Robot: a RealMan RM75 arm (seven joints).
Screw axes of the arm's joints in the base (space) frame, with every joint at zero. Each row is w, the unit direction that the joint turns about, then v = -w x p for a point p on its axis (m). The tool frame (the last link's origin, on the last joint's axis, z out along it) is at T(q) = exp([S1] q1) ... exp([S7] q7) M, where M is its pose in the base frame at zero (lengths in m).
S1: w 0 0 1 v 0 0 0
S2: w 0 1 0 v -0.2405 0 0
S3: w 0 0 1 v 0 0 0
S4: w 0 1 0 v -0.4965 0 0
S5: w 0 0 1 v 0 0 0
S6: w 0 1 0 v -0.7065 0 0
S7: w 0 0 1 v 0 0 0
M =
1 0 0 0
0 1 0 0
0 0 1 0.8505
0 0 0 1
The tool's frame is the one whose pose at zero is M.
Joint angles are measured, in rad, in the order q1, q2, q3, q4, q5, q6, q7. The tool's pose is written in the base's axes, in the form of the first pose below.
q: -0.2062 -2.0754 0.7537 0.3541 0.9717 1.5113 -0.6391
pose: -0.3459 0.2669 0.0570 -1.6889 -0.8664 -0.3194
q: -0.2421 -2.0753 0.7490 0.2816 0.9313 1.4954 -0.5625
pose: -0.3465 0.2733 0.0492 -1.6496 -0.8483 -0.3185
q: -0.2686 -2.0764 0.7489 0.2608 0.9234 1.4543 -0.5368
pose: -0.3464 0.2822 0.0441 -1.6627 -0.8375 -0.2827
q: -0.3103 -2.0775 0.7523 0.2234 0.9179 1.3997 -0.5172
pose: -0.3444 0.2945 0.0340 -1.7020 -0.8417 -0.2224
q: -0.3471 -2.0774 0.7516 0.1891 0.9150 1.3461 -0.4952
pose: -0.3436 0.3048 0.0251 -1.7411 -0.8369 -0.1602
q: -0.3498 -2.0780 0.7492 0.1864 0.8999 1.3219 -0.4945
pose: -0.3469 0.3065 0.0254 -1.7319 -0.8401 -0.1390
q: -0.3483 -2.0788 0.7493 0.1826 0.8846 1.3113 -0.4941
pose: -0.3495 0.3061 0.0257 -1.7202 -0.8464 -0.1287
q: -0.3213 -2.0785 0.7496 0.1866 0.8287 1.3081 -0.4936
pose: -0.3604 0.2983 0.0337 -1.6444 -0.8598 -0.1383
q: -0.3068 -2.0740 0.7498 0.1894 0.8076 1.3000 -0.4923
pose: -0.3674 0.2941 0.0386 -1.6171 -0.8579 -0.1312
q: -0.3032 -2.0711 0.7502 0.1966 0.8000 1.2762 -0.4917
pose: -0.3719 0.2945 0.0411 -1.6143 -0.8510 -0.1093
